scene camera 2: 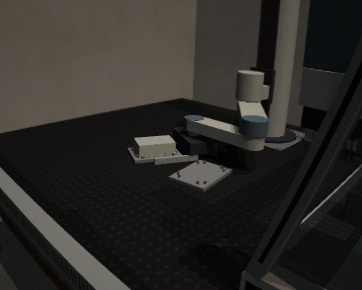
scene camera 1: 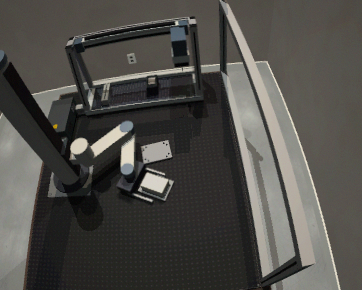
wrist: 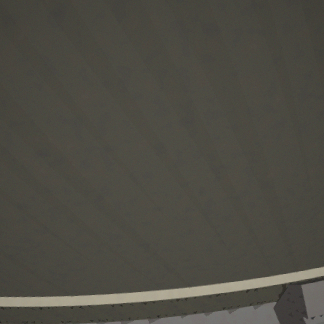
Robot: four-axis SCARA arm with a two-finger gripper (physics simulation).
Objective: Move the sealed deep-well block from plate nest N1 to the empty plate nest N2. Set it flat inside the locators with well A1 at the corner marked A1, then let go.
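Places are measured from the arm's base along level axes (x down, y ahead, z right), in millimetres.
Pixels of known places: gripper, fingertip midpoint: [scene camera 2: 148, 152] [scene camera 1: 159, 188]; arm's base, origin of the base link: [scene camera 2: 266, 136] [scene camera 1: 71, 175].
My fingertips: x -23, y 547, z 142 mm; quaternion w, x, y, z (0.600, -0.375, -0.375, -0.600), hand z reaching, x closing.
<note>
For each thing: its top centre in the pictures, then the offset to it from my fingertips. "pt": a spot on its surface instead.
- sealed deep-well block, middle of its top: [scene camera 2: 154, 140] [scene camera 1: 154, 182] dy -18, dx -44, dz -14 mm
- nest plate N1, surface spot: [scene camera 2: 134, 156] [scene camera 1: 170, 186] pt dy +61, dx -2, dz -4 mm
- empty nest plate N2, middle of its top: [scene camera 2: 201, 169] [scene camera 1: 155, 150] dy -9, dx -12, dz -233 mm
- dark box, surface spot: [scene camera 1: 62, 115] pt dy -630, dx -105, dz -531 mm
The sealed deep-well block [scene camera 1: 154, 184] [scene camera 2: 155, 145], pale and box-shaped, sits upright on nest plate N1 [scene camera 1: 170, 186] [scene camera 2: 134, 156]. The empty nest plate N2 [scene camera 1: 156, 151] [scene camera 2: 201, 175] lies beside it, with small dark locators near its corners. My gripper [scene camera 1: 158, 187] is open and low, with one finger along each side of the block and a visible gap to each in scene camera 1. In scene camera 2 the near finger lies low beside the block; the far finger is hidden. The block is not recognisable in the wrist view, and the A1 marks cannot be made out.
The arm's column [scene camera 1: 30, 120] [scene camera 2: 288, 65] stands behind the gripper. A gantry frame [scene camera 1: 150, 103] stands at the back of the dark perforated deck, and a long rail frame [scene camera 1: 272, 130] runs along the right. A dark box [scene camera 1: 62, 115] stands at the back left.
</note>
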